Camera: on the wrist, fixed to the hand. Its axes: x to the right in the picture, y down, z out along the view.
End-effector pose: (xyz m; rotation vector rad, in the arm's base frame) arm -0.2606 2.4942 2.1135 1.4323 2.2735 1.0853
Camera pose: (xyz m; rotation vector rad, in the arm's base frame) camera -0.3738 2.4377 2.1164 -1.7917 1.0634 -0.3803
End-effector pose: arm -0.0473 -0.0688 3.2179 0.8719 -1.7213 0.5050
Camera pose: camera 0.0760 -0.0633 3.2462 2.0839 0.8677 -1.8167
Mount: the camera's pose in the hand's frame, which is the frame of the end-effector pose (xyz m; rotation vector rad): 0.0076 -0.0880 -0.0907 0.1405 0.4059 3.0724
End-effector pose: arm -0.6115 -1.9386 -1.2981 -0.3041 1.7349 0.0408
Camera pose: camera -0.6801 -2.0426 -1.2758 -2.2957 -0.6829 -1.7123
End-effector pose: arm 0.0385 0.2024 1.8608 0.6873 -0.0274 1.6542
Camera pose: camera 0.0803 0.2639 1.7584 0.1594 0.4042 -1.4906
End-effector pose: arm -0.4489 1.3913 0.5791 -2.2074 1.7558 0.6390
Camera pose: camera -0.3459 1.3651 0.6480 -1.5136 -2.1353 -0.0033
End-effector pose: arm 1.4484 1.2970 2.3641 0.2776 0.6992 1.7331
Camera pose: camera 1.4687 1.2881 2.2394 -0.4959 0.0036 -1.2950
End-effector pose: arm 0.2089 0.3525 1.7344 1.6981 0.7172 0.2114
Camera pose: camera 0.1389 0.4392 1.6743 -0.9639 1.8266 -1.9437
